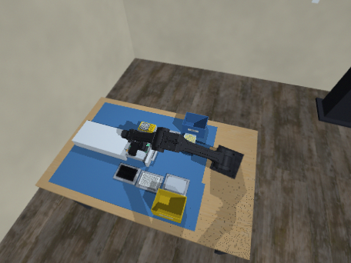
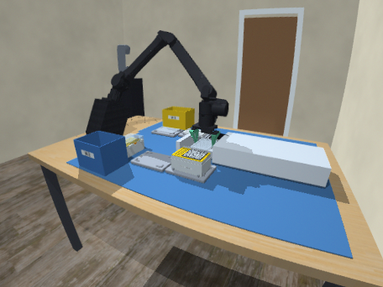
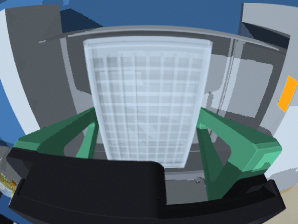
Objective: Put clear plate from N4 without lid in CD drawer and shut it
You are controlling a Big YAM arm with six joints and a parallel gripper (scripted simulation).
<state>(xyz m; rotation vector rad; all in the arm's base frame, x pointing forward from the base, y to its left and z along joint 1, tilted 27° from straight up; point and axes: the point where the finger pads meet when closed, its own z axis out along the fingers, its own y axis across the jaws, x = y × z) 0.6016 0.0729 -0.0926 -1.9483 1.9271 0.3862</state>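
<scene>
My hand is right at the clear plate. The rest, counted from my hand: black plate: 190 mm to the left, 20 mm below, 20 mm ahead; then drawer: 40 mm ahead, 10 mm below; then white cooler CD: 160 mm ahead, 10 mm below.
</scene>
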